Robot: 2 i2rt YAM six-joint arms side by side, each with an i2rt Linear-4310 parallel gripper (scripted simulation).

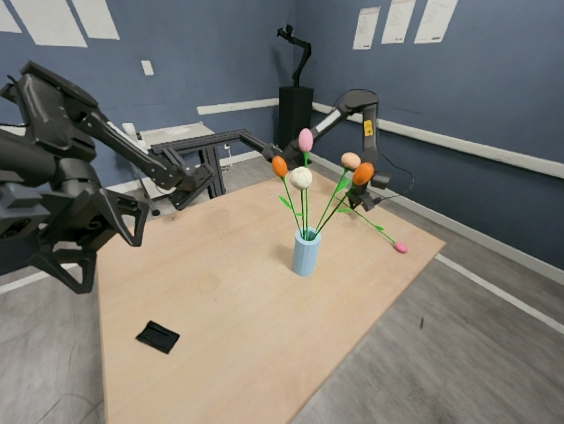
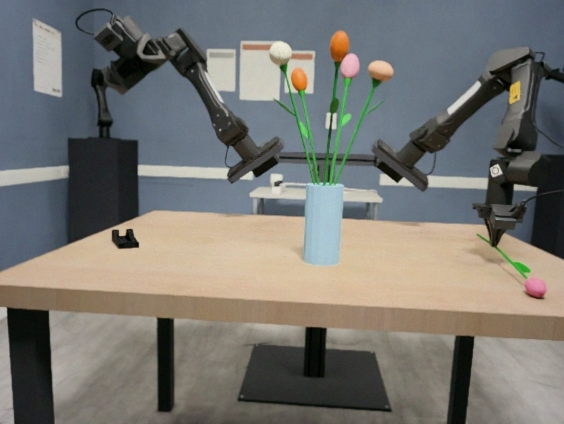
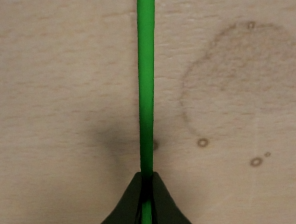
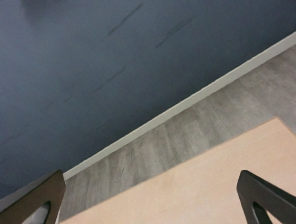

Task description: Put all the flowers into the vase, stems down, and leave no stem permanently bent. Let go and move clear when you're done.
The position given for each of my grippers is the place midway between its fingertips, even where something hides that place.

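Image 1 gives me my right gripper point(image 1: 110, 270), along with a small black holder point(image 1: 168, 338) and a light blue vase point(image 1: 305, 252). In image 2 I find the vase point(image 2: 323, 204) again, and there my left gripper point(image 2: 493, 247) is visible together with my right gripper point(image 2: 122, 70). Image 3 has my left gripper point(image 3: 146, 180), while the light blue vase is out of frame in image 3. My right gripper point(image 4: 150, 178) appears in image 4, and the vase is out of frame in image 4.
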